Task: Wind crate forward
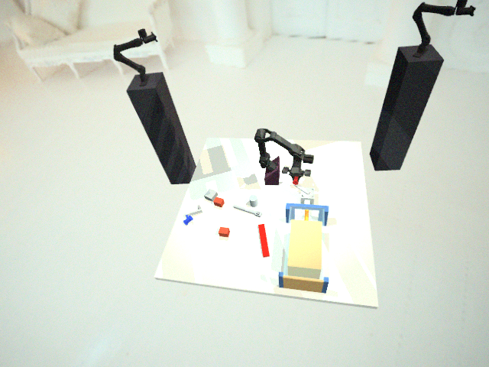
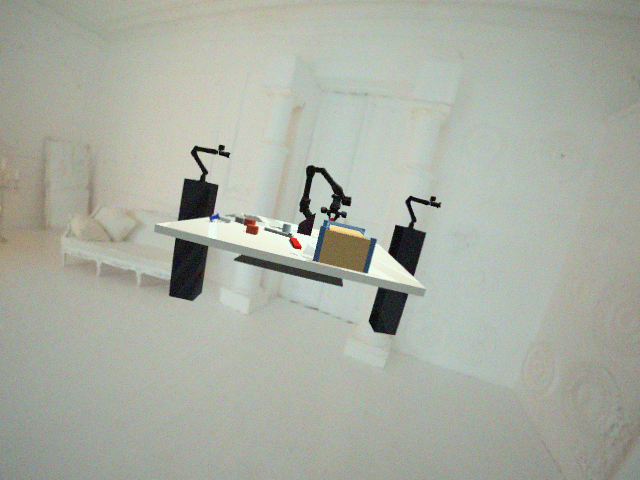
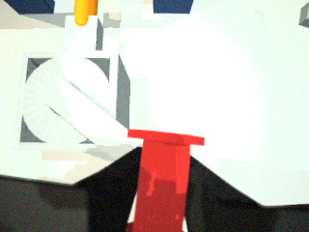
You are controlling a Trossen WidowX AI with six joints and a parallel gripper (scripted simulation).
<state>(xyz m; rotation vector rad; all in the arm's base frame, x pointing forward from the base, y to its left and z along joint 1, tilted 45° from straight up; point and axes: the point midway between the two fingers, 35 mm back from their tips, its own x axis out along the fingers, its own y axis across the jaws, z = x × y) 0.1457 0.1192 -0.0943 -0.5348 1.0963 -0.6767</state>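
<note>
My gripper tip is 30 mm to the right of the red-knobbed winch handle, 30 mm above it and 10 mm short of it. Also, from my gripper tip: red grip: 10 mm behind; then hand winch: 100 mm below, 70 mm to the left, 40 mm ahead; then blue steel frame: 210 mm ahead, 60 mm to the left, 30 mm below.
</note>
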